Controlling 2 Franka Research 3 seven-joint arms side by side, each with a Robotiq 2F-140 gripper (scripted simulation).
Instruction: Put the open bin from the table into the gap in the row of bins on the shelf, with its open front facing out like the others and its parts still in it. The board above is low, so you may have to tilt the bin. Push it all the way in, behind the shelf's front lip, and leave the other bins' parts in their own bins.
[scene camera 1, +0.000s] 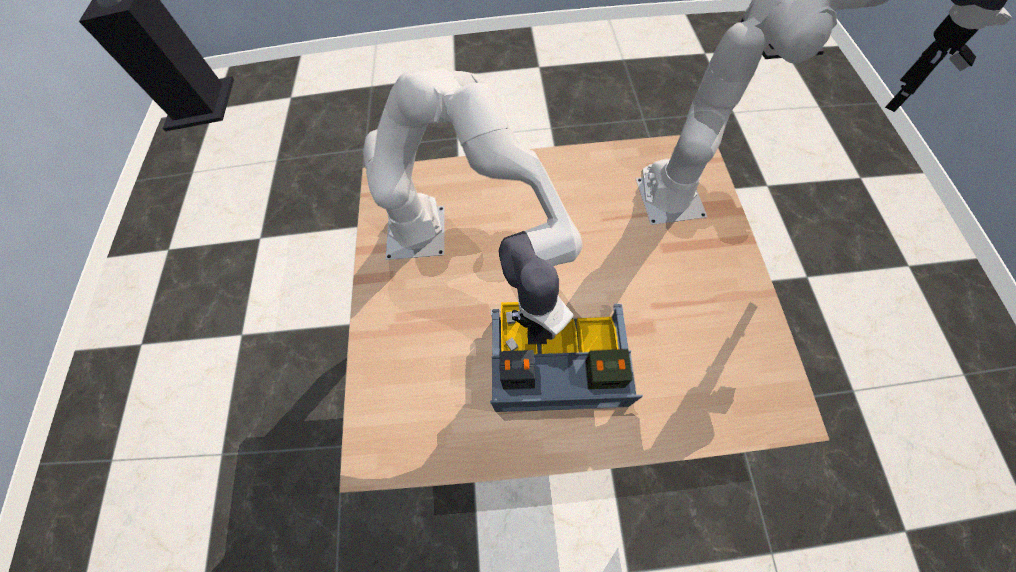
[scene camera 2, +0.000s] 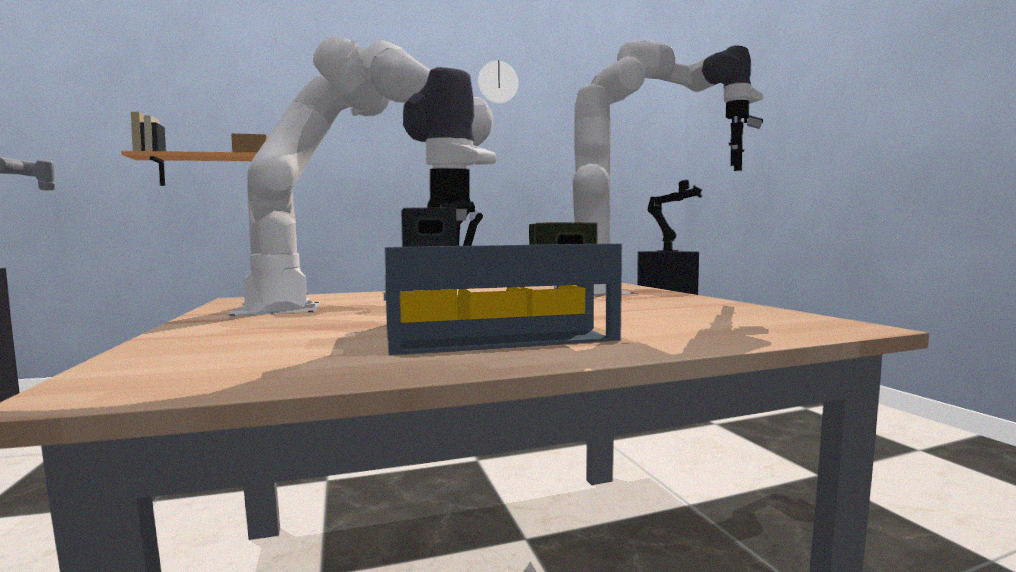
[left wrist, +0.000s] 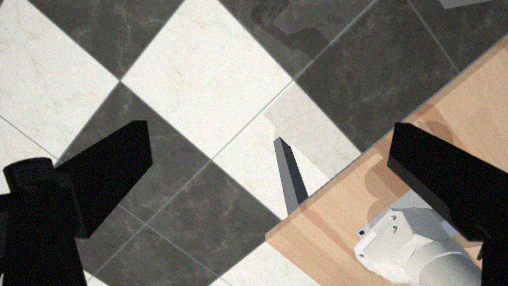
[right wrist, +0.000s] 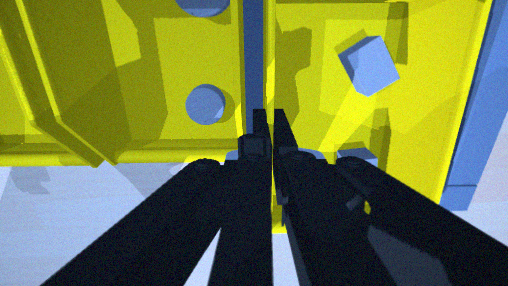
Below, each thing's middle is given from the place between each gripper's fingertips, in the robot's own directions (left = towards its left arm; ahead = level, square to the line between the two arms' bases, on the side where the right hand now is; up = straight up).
I see the blue-grey shelf (scene camera 2: 423, 268) 80 mm ahead of my right hand, 60 mm to the left of it and 20 mm below it. From my right hand the other things lie so: dark green box (scene camera 1: 609, 369): 160 mm ahead, 160 mm to the left, 60 mm above.
Now: left hand (scene camera 1: 897, 95) 95 cm to the left of the dark green box, 58 cm short of it and 26 cm above it. The rest, counted from my left hand: blue-grey shelf: 105 cm to the right, 50 cm ahead, 34 cm below.
